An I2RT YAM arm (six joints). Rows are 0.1 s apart.
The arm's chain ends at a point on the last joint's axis. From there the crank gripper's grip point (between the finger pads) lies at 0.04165 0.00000 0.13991 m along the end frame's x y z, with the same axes.
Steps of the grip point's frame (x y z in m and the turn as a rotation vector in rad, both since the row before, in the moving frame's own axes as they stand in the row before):
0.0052, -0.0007, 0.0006, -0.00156, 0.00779, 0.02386
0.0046, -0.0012, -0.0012, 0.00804, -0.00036, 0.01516
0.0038, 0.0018, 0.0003, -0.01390, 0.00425, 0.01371
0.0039, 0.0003, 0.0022, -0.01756, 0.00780, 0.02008
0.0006, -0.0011, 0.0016, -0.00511, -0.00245, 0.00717
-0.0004, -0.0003, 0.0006, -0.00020, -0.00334, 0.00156
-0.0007, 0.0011, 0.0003, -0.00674, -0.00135, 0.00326
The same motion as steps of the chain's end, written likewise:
0.0041, -0.0019, 0.0009, -0.00156, 0.00779, 0.02386
0.0046, -0.0007, -0.0012, 0.00804, -0.00036, 0.01516
0.0032, -0.0007, 0.0005, -0.01390, 0.00425, 0.01371
0.0028, -0.0030, 0.0026, -0.01756, 0.00780, 0.02008
0.0009, -0.0021, 0.0015, -0.00511, -0.00245, 0.00717
0.0001, -0.0004, 0.0005, -0.00020, -0.00334, 0.00156
-0.0005, 0.0000, 0.0002, -0.00674, -0.00135, 0.00326

